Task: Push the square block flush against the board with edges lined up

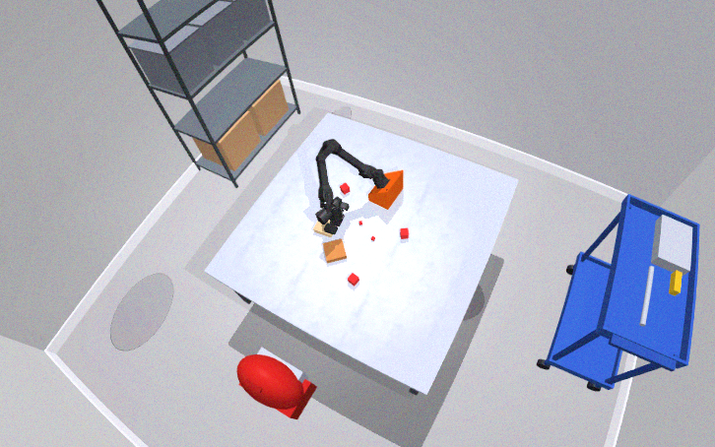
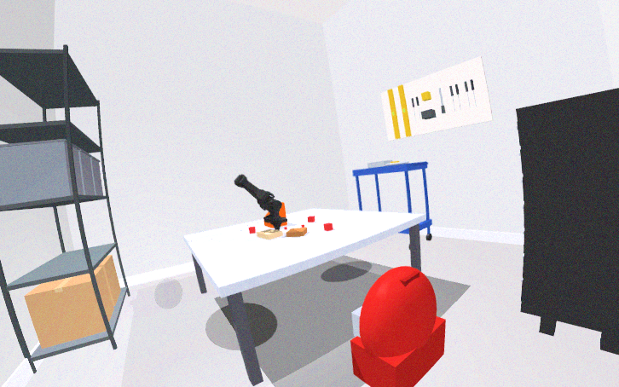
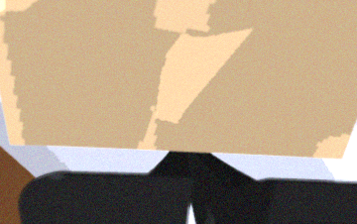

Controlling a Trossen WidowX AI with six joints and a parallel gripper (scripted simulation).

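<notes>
Now: the tan board 10 mm ahead of my gripper tip, 60 mm to the right of it and 10 mm above it. The rest, counted from my gripper tip: square block: 130 mm ahead, 70 mm to the left, 10 mm above.
</notes>
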